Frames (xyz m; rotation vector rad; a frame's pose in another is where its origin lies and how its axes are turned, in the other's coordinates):
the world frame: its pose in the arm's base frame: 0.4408 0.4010 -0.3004 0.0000 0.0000 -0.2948
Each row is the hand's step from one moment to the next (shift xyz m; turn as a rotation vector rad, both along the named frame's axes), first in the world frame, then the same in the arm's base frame.
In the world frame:
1: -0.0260 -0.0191 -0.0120 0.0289 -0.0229 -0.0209
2: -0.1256 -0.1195 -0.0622 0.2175 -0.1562 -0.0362
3: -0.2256 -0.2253 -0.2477 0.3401 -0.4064 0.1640
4: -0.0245 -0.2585 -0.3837 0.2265 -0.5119 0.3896
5: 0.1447 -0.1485 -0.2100 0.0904 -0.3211 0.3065
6: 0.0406 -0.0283 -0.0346 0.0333 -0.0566 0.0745
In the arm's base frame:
1: -0.0304 -0.0107 -0.0120 0.0210 -0.0303 -0.0209
2: -0.1549 -0.0779 -0.0622 0.1627 -0.2127 -0.0362
3: -0.2813 -0.1500 -0.2477 0.2073 -0.4877 0.1640
4: -0.0985 -0.2402 -0.3837 0.0680 -0.5556 0.3896
5: 0.0953 -0.1841 -0.2100 -0.0068 -0.3335 0.3065
6: 0.0306 -0.0389 -0.0346 0.0154 -0.0638 0.0745

